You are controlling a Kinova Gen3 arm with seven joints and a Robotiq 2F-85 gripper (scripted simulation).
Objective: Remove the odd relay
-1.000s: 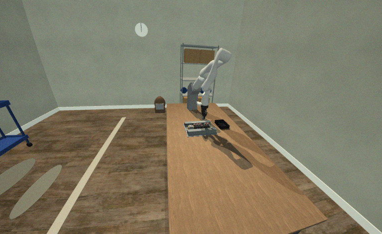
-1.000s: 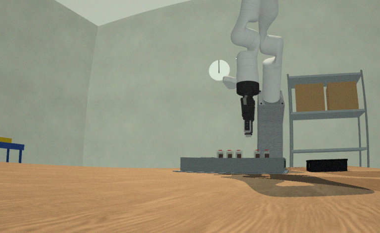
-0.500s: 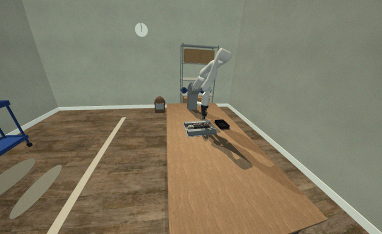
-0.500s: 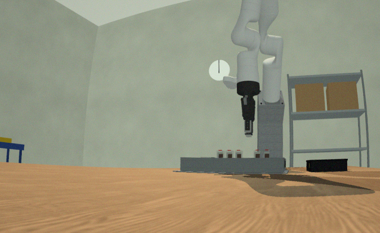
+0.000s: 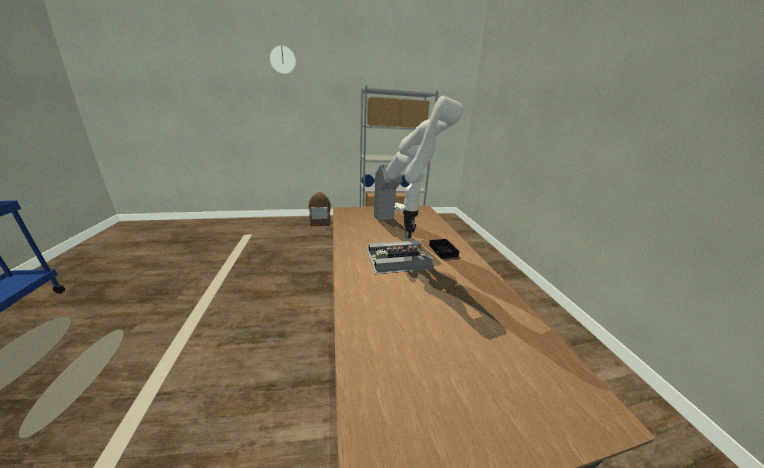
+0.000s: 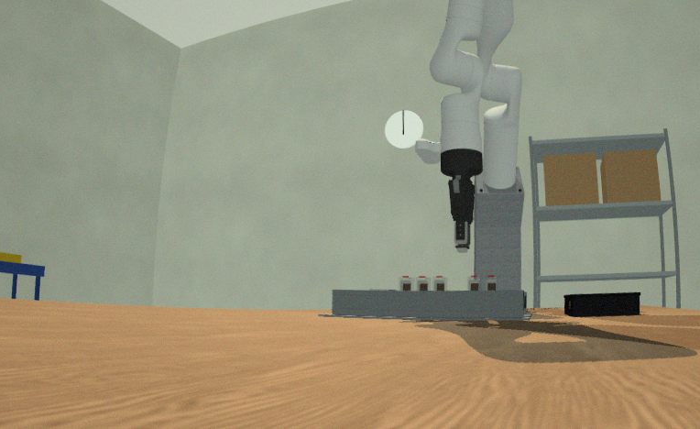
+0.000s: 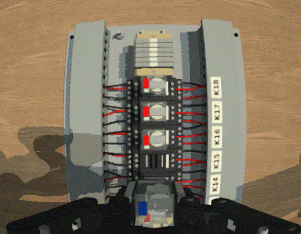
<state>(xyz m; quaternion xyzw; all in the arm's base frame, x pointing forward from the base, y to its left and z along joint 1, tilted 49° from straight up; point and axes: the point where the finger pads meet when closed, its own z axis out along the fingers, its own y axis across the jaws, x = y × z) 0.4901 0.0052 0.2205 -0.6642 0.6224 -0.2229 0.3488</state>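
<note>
Right now my hand is 23 cm to the right of the black parts tray, 12 cm above it and 8 cm past it.
</note>
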